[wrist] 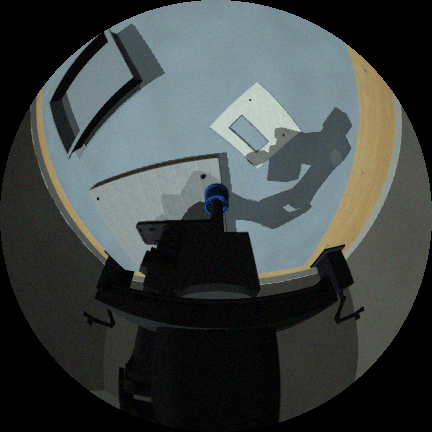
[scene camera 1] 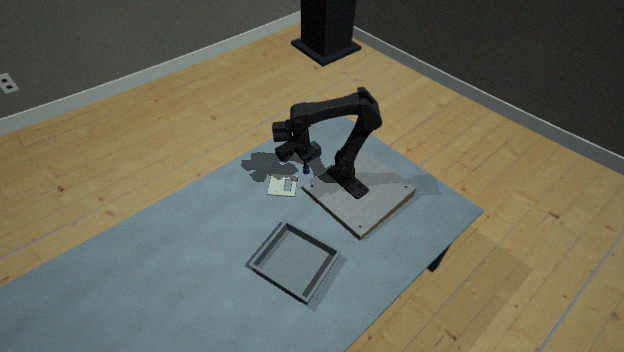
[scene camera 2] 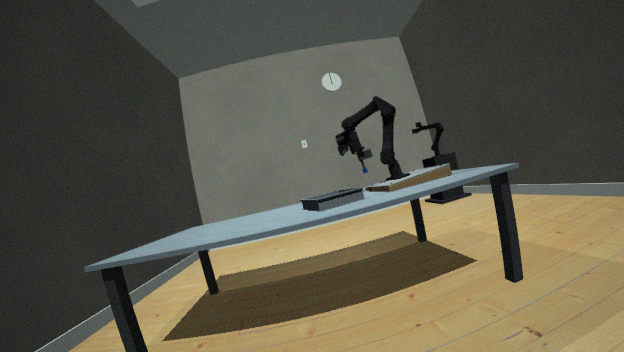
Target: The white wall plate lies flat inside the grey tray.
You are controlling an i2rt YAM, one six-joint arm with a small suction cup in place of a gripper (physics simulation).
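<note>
The white wall plate (scene camera 1: 275, 185) (wrist: 262, 115) lies flat on the blue-grey table, outside the tray. It has a rectangular opening and small holes, and the arm's shadow covers one corner in the wrist view. It does not show in scene camera 2. The grey tray (scene camera 1: 292, 260) (scene camera 2: 335, 201) (wrist: 100, 85) stands apart from the plate, with a bare floor inside. My gripper, a blue suction cup (scene camera 1: 306, 170) (scene camera 2: 365, 170) (wrist: 217, 198), is open with nothing on it. It hangs in the air above the table, beside the plate and near the base board's corner.
The arm's base stands on a raised wooden board (scene camera 1: 370, 210) (scene camera 2: 425, 177) (wrist: 130, 195), close to the plate and tray. The table (scene camera 1: 150, 250) (scene camera 2: 200, 237) has a free edge beyond the plate. A dark pedestal (scene camera 1: 327, 30) stands on the floor behind, with another arm (scene camera 2: 437, 137) on top.
</note>
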